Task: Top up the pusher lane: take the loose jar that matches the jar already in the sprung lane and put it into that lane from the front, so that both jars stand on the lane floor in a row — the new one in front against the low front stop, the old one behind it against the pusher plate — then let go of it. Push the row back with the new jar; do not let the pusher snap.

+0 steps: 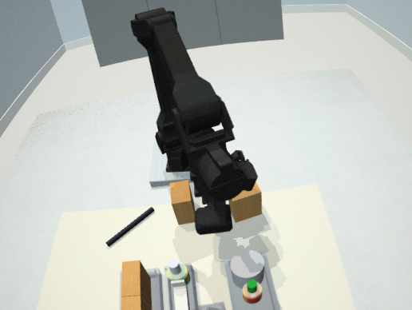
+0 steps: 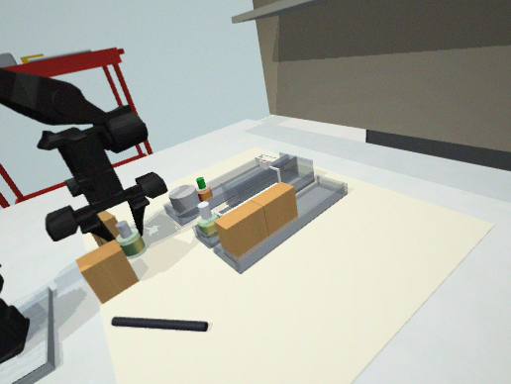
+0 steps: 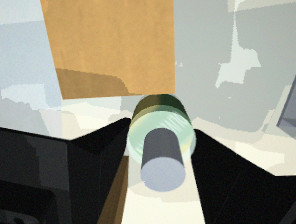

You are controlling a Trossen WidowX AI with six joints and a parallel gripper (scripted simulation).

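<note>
My gripper tip is 130 mm short of the grey cylinder and 60 mm to the right of it. Round my gripper tip: white pusher plate 240 mm ahead, 20 mm to the right, 20 mm above; then black rod 200 mm to the right, 20 mm below; then sprung lane 280 mm ahead, 20 mm to the right, 10 mm below.
</note>
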